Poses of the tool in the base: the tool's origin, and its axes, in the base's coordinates. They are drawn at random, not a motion.
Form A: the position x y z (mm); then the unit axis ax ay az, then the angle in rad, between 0 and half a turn.
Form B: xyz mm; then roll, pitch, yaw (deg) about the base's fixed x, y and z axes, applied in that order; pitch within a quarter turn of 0, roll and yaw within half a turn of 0. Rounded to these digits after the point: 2 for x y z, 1 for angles.
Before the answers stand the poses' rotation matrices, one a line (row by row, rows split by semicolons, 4 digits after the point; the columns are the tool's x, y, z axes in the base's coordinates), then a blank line. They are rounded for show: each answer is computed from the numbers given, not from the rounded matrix.
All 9 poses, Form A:
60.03 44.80 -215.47 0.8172 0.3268 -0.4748 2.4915
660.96 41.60 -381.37 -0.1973 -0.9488 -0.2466 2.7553
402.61 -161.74 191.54 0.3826 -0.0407 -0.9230 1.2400
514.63 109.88 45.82 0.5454 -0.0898 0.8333 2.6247
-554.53 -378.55 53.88 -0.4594 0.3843 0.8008 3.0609
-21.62 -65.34 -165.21 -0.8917 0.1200 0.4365 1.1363
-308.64 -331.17 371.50 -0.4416 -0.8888 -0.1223 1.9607
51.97 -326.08 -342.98 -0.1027 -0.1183 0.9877 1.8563
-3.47 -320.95 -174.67 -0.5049 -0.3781 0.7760 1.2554
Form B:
0.4033 0.7670 -0.4990; 0.1923 -0.6042 -0.7733; -0.8946 0.2159 -0.3912
-0.8513 0.4535 -0.2637; 0.2677 0.8079 0.5251; 0.4512 0.3764 -0.8092
0.4236 0.8625 -0.2769; -0.8835 0.3259 -0.3365; -0.2000 0.3872 0.9000
-0.3132 -0.5034 0.8053; 0.3203 -0.8543 -0.4094; 0.8940 0.1296 0.4288
-0.5753 -0.4171 -0.7036; -0.2880 -0.7019 0.6515; -0.7655 0.5775 0.2837
0.8813 -0.4579 -0.1165; 0.3340 0.4293 0.8391; -0.3342 -0.7785 0.5313
-0.1109 0.6548 -0.7476; 0.4286 0.7102 0.5585; 0.8967 -0.2584 -0.3595
-0.2681 -0.9321 -0.2435; 0.9632 -0.2637 -0.0512; -0.0165 -0.2483 0.9685
0.4860 -0.6060 -0.6297; 0.8694 0.4088 0.2776; 0.0892 -0.6824 0.7256

60.03 44.80 -215.47 151.1 63.5 25.5
660.96 41.60 -381.37 155.1 -26.8 162.5
402.61 -161.74 191.54 23.3 11.5 -64.4
514.63 109.88 45.82 16.8 -63.4 134.4
-554.53 -378.55 53.88 63.8 50.0 -153.4
-21.62 -65.34 -165.21 -55.7 19.5 20.8
-308.64 -331.17 371.50 -144.3 -63.7 104.5
51.97 -326.08 -342.98 -14.4 0.9 105.6
-3.47 -320.95 -174.67 -43.2 -5.1 60.8

